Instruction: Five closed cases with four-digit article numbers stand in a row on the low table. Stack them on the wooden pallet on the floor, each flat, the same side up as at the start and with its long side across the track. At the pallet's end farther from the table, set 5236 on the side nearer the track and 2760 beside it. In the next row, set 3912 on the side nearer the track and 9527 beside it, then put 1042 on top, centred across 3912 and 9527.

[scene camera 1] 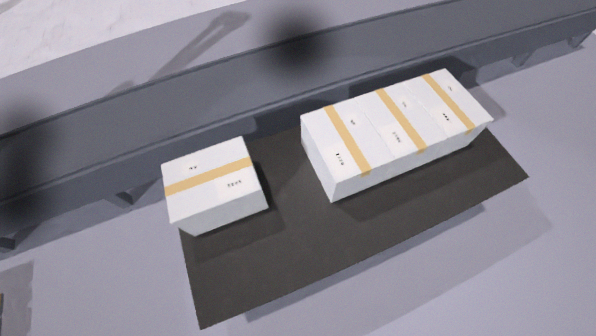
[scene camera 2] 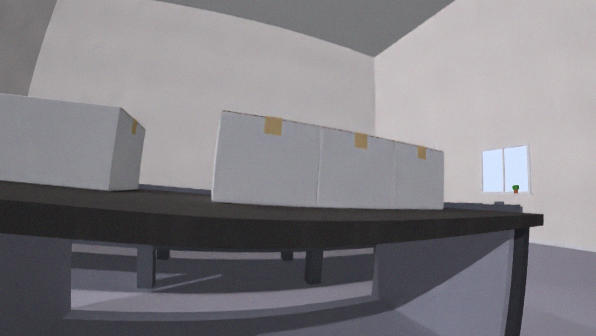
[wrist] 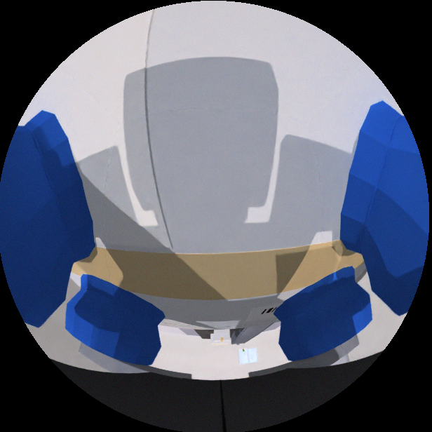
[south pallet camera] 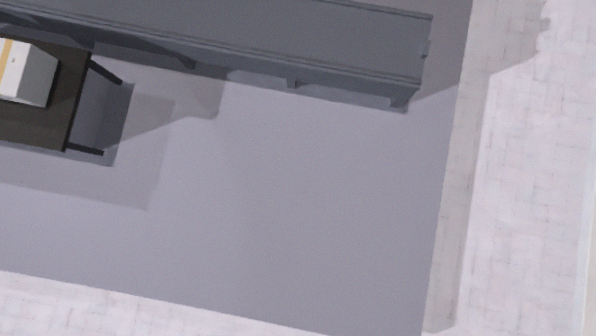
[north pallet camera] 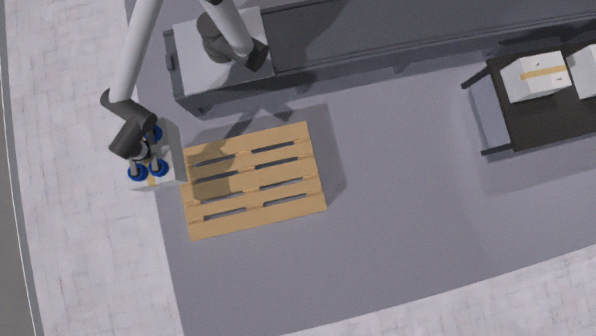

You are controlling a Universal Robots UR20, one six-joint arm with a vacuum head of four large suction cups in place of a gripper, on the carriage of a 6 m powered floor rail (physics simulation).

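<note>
My gripper point(north pallet camera: 146, 152) point(wrist: 215, 240), four blue suction cups, is shut on the white taped case 5236 point(north pallet camera: 173, 145) point(wrist: 200, 150). In the north pallet camera it hangs level at the far end of the wooden pallet point(north pallet camera: 280, 215), seen mostly beyond that edge, long side across the track; its height is hard to judge. No case rests on the pallet. Case 1042 point(scene camera 1: 210, 175) point(scene camera 2: 55, 140) point(north pallet camera: 542, 62) stands apart on the low table point(scene camera 1: 300, 250) point(scene camera 2: 250, 225) point(north pallet camera: 540, 125) point(south pallet camera: 30, 125). Cases 2760 point(scene camera 1: 345, 142) point(scene camera 2: 270, 170), 3912 point(scene camera 1: 392, 120) point(scene camera 2: 355, 175) and 9527 point(scene camera 1: 442, 100) point(scene camera 2: 420, 185) point(south pallet camera: 35, 75) stand side by side.
The floor rail point(scene camera 1: 150, 120) point(north pallet camera: 400, 40) point(south pallet camera: 250, 45) runs behind the table and pallet. The light grey carriage point(north pallet camera: 187, 65) is at its far end, beside the pallet. The arm's forearm point(north pallet camera: 135, 55) reaches down to the cups. Shadows fall across the pallet's left part.
</note>
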